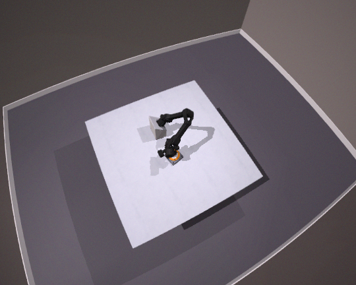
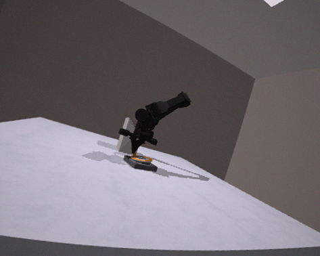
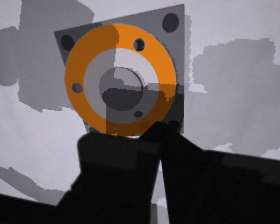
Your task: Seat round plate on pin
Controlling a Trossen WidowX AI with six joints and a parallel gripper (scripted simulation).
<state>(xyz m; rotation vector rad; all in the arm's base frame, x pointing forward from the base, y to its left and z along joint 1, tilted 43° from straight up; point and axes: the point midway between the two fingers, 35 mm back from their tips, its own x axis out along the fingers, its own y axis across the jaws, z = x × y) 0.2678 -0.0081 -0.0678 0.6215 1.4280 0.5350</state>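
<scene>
Now: gripper tip 3 cm to the right of the round plate and 1 cm short of it. Round my gripper tip: dark square base 4 cm to the left, 3 cm ahead, 2 cm below.
</scene>
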